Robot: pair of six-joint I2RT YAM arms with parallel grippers.
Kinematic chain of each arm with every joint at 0, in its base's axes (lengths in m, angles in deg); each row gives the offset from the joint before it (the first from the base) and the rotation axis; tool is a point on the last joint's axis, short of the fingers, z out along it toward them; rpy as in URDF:
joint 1: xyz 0 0 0.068 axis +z
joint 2: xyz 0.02 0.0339 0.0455 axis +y
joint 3: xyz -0.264 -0.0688 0 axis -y
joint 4: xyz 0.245 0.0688 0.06 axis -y
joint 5: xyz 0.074 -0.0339 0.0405 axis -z
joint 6: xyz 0.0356 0 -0.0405 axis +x
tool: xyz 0 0 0 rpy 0 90 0
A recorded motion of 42 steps. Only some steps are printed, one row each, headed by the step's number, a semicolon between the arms.
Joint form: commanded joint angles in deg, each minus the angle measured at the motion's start. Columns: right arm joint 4, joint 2, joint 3, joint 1, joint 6, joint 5; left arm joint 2, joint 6, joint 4, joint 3, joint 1, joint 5.
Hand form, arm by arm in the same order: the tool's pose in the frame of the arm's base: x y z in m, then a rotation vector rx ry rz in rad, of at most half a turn. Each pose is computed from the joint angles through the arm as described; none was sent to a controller.
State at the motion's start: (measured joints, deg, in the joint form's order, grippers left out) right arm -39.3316 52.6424 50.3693 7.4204 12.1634 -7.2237; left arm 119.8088 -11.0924 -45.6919 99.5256 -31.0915 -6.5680
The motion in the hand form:
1: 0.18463 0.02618 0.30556 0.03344 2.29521 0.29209; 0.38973 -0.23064 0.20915 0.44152 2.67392 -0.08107
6: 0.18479 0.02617 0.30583 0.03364 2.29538 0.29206; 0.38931 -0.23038 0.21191 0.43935 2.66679 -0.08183
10: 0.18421 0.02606 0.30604 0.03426 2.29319 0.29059; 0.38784 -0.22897 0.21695 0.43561 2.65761 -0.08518
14: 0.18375 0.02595 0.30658 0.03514 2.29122 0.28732; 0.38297 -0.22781 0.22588 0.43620 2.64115 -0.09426
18: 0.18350 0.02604 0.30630 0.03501 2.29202 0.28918; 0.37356 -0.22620 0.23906 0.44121 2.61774 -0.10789
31: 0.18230 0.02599 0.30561 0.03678 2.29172 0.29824; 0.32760 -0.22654 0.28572 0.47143 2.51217 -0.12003
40: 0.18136 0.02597 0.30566 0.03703 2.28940 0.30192; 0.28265 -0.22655 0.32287 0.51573 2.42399 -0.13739
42: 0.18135 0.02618 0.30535 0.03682 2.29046 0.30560; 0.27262 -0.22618 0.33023 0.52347 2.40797 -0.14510
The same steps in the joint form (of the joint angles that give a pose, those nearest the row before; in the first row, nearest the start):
1: -0.44 -0.60 0.61 -0.56 -0.73 0.90; 1.57 0.02 0.52 1.27 0.02 0.76
6: -0.48 -0.55 0.69 -0.56 -0.73 0.89; 1.22 0.02 0.56 1.28 0.01 0.64
10: -0.48 -0.72 0.64 -0.56 -0.73 0.98; 0.40 0.02 0.52 1.07 0.06 0.59
14: -0.55 -0.84 0.69 -0.54 -0.74 1.16; -1.31 0.02 0.54 0.33 -0.13 0.58
18: -0.57 -0.90 0.62 -0.52 -0.69 1.09; -4.15 0.01 0.52 -1.13 -0.59 0.57
31: -0.57 -1.23 0.33 -0.56 -0.47 0.72; -15.09 -0.51 0.26 -6.60 -4.35 -2.22
40: -0.57 -1.50 0.21 -0.56 -0.38 0.59; -23.94 -0.90 -1.47 -9.69 -8.74 -4.85
42: -0.56 -1.49 0.15 -0.52 -0.30 0.46; -25.74 -1.19 -2.04 -10.17 -9.78 -5.33

